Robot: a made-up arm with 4 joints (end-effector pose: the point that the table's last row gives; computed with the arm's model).
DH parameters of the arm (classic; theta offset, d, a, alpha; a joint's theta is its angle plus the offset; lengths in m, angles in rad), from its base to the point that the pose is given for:
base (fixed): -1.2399 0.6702 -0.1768 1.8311
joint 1: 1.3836 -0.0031 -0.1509 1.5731
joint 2: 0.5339 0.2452 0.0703 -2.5
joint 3: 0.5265 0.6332 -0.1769 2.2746
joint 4: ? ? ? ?
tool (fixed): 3.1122 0.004 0 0
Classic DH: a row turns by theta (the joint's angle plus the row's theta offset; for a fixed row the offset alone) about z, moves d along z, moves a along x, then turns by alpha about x.
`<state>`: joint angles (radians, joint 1 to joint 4).
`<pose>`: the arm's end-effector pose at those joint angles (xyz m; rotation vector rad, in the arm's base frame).
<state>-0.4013 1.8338 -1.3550 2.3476</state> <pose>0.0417 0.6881 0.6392 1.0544 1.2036 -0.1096</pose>
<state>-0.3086 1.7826 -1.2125 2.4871</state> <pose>0.0711 0.6857 0.5876 1.0504 1.2601 -0.1226</pose>
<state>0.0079 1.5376 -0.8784 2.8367</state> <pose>0.1402 0.6257 0.3784 0.9996 1.3736 -0.3533</pose>
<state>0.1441 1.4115 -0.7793 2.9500</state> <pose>0.1569 0.5680 0.2881 0.9672 1.3817 -0.5086</pose>
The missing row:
joint 4: 1.2264 0 -0.034 0
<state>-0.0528 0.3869 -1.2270 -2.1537</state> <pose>-0.2102 0.5794 0.3025 1.4686 1.4160 0.1585</pose>
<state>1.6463 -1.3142 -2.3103 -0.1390</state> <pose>-0.0731 0.2990 0.3260 1.2775 -0.3361 0.5861</pose>
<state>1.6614 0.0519 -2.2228 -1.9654</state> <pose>-0.1101 -0.0324 0.2120 0.2427 0.8764 0.0836</pose>
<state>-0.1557 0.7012 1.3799 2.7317</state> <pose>-0.3303 0.4692 0.1317 0.1980 -1.2188 1.6793</pose>
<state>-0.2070 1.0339 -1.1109 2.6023</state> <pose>-0.0725 0.6653 0.3729 0.5921 1.8457 -0.4526</pose>
